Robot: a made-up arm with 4 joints.
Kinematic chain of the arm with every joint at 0, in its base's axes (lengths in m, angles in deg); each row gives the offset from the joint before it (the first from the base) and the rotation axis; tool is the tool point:
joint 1: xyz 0 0 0.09 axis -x
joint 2: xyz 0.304 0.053 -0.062 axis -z
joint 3: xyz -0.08 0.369 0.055 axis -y
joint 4: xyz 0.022 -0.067 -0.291 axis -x
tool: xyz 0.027 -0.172 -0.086
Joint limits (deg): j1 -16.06..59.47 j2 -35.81..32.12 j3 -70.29..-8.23 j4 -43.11..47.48
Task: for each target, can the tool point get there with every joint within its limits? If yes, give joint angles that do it. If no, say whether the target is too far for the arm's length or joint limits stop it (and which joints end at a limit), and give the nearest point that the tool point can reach.
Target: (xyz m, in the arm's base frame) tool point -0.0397 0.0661 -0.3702
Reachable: yes | joints 43.96 19.16 -57.64 -25.53
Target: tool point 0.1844 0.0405 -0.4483
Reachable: yes | joints 29.28 17.46 -19.86 -30.84
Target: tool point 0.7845 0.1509 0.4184
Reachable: no: joint limits stop it (at a limit: joint 1, joint 2, joint 3, joint 4) | nearest point 0.3154 0.2476 -0.0823 | short by 0.693 m
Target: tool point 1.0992 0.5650 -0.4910
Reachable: no: too far | nearest point 0.3452 0.3967 -0.3179 | short by 0.792 m
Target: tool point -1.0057 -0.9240 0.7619
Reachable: no: too far | nearest point -0.2449 -0.2096 0.0279 | short by 1.276 m
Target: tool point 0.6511 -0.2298 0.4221
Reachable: no: joint limits stop it (at a limit: joint 1, joint 2, joint 3, joint 4) | nearest point 0.3154 -0.1049 -0.1928 | short by 0.712 m
